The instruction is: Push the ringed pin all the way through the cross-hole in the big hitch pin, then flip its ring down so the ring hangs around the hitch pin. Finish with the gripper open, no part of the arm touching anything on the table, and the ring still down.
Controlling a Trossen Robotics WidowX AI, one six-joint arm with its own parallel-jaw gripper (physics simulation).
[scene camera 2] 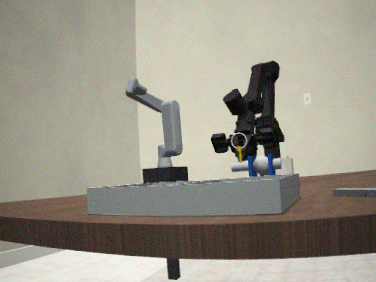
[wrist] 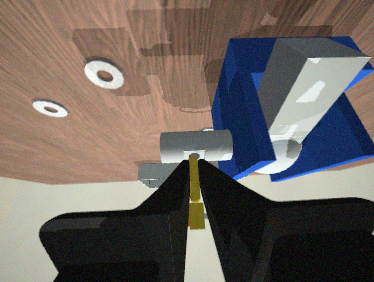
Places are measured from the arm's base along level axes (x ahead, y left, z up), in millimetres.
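Pixels of known places: gripper, fingertip midpoint: (scene camera 2: 240, 160) (wrist: 193, 165).
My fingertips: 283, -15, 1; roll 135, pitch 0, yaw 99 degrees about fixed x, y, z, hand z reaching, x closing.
Ahead of a thing's pixels: the offset from my fingertips to its top centre, as dx, dy, dz. "spot": to the spot under its first point. Level surfaces: height alone.
My gripper (scene camera 2: 240, 148) (wrist: 193, 165) is shut on the yellow ringed pin {spot: +3, +2, +16} (scene camera 2: 240, 154) (wrist: 195, 180), which points down at the hitch pin. The pin's tip is at the mouth of the cross-hole in the wrist view; how far it is in, if at all, is hidden. Its pale ring {spot: +8, -20, +57} (scene camera 2: 231, 140) stands up above the yellow shank, in front of the gripper. The big grey hitch pin {spot: +22, +0, -22} (scene camera 2: 238, 168) (wrist: 172, 146) lies level in the blue holder {-12, +48, +8} (scene camera 2: 251, 167) (wrist: 225, 100), its drilled end sticking out, its square head (scene camera 2: 287, 166) (wrist: 322, 87) on the other side.
A long grey tray {+394, +77, -41} (scene camera 2: 185, 201) stands in front of the holder in the scene view. A second, grey arm (scene camera 2: 171, 127) stands to the left on a dark base (scene camera 2: 165, 174). A flat grey piece {spot: +349, +323, -76} (scene camera 2: 357, 192) lies at the right. Two white washers {+3, -72, -80} (wrist: 90, 74) {+60, -146, -80} (wrist: 38, 106) lie on the wooden table {dz -83} (wrist: 30, 145).
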